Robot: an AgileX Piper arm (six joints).
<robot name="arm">
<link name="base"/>
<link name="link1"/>
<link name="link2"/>
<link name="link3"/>
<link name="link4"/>
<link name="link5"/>
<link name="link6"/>
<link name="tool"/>
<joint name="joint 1" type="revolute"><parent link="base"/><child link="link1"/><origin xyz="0 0 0.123" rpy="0 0 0"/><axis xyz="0 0 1"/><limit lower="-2.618" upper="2.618"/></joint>
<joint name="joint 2" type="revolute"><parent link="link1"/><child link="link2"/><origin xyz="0 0 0" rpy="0 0 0"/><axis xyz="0 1 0"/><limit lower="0" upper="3.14"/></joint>
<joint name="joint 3" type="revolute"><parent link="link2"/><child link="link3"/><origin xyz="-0.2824 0 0.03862" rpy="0 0 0"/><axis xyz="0 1 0"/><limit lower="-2.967" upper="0"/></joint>
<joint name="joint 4" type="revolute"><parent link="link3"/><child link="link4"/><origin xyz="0.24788 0 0.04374" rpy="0 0 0"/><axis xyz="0.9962 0 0.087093"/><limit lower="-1.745" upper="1.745"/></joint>
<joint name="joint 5" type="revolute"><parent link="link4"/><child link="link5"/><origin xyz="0 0 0" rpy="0 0 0"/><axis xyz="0 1 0"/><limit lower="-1.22" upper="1.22"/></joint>
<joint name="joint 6" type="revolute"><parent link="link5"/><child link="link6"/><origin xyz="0.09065 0 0.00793" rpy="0 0 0"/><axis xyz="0.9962 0 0.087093"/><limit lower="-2.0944" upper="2.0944"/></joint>
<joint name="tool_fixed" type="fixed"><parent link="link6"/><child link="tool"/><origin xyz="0 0 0" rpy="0 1.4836 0"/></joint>
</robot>
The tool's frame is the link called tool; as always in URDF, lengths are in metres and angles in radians.
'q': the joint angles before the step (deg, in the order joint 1, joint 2, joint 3, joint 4, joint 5, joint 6). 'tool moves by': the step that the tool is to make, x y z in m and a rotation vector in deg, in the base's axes. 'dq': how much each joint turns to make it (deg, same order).
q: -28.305 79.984 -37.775 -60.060 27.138 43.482
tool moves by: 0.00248 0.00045 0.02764 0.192 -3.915 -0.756
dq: 0.000 -3.232 -3.733 8.269 1.613 -6.975
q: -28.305 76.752 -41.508 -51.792 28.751 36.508
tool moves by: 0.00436 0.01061 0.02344 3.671 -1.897 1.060
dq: 1.645 -2.545 -4.148 13.583 3.800 -11.175
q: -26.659 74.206 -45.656 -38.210 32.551 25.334
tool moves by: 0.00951 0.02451 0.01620 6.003 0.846 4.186
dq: 4.676 -1.212 -4.127 12.859 6.588 -9.706
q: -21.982 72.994 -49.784 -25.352 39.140 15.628
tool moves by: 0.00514 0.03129 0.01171 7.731 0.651 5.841
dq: 4.957 -1.436 -2.763 12.193 6.052 -7.590
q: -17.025 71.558 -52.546 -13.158 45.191 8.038
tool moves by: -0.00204 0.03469 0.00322 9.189 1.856 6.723
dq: 4.832 -1.497 -0.590 11.836 5.676 -6.040
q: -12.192 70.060 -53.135 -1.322 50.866 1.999
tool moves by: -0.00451 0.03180 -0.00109 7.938 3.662 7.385
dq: 4.652 -0.501 0.002 9.297 5.696 -4.731
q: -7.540 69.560 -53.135 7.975 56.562 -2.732
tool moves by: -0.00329 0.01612 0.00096 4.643 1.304 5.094
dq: 1.908 -0.261 0.000 5.962 2.811 -4.163
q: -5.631 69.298 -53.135 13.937 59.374 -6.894
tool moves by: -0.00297 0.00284 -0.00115 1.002 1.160 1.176
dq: 0.196 -0.192 0.328 1.149 1.364 -0.944
